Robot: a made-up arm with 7 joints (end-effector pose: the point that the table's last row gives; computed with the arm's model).
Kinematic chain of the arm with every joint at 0, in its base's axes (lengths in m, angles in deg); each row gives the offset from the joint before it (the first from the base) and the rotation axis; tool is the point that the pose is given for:
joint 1: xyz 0 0 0.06 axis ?
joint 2: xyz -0.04 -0.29 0 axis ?
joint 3: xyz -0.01 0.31 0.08 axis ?
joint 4: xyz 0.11 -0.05 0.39 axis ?
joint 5: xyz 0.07 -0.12 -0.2 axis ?
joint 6: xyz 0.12 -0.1 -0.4 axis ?
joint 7: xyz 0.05 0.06 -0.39 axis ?
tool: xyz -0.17 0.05 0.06
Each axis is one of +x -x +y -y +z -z.
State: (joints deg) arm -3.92 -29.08 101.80 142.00 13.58 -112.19 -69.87
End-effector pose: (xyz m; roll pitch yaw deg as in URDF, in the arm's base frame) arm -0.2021 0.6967 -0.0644 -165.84 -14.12 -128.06
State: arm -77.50 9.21 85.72 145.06 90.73 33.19 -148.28
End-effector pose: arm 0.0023 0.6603 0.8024 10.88 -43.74 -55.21
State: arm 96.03 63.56 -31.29 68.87 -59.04 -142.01 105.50
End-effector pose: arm -0.6614 -0.3154 0.0782 -63.93 -70.78 49.58
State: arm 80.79 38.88 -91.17 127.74 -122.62 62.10 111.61
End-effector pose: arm -0.5321 -0.4106 0.6443 -30.82 39.31 -45.68
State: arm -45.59 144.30 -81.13 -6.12 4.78 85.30 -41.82
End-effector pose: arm -0.5978 -0.2661 0.3501 72.21 -32.29 39.63
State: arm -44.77 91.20 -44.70 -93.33 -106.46 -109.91 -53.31
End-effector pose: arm -0.1670 -0.4294 0.7234 118.74 14.06 -110.42
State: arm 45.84 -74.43 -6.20 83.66 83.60 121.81 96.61
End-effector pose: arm 0.6165 -0.5671 1.0584 -104.93 -40.70 134.32
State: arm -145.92 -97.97 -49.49 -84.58 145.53 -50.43 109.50
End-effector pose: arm 0.1827 -0.7505 -0.0192 -121.50 -42.18 156.96
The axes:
joint 1: -x
joint 2: +z
joint 3: +y
joint 4: +z
joint 5: -x
joint 6: -z
joint 7: +x

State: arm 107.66 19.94 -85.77 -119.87 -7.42 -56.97 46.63
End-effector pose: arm 0.3503 -0.1083 -0.0715 -21.07 -42.86 71.54
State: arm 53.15 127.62 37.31 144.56 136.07 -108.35 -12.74
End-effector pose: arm -1.0535 0.4327 0.5247 -102.35 26.40 -114.39
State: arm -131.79 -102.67 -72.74 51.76 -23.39 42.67 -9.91
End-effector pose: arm 0.4001 0.5768 -0.5529 10.08 75.80 -73.42
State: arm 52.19 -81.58 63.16 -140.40 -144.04 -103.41 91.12
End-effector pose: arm -0.1927 -0.5025 0.9564 -63.99 -32.13 19.22
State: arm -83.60 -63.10 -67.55 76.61 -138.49 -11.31 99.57
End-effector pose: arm 0.0134 0.0409 0.6406 -95.94 -26.01 -22.56
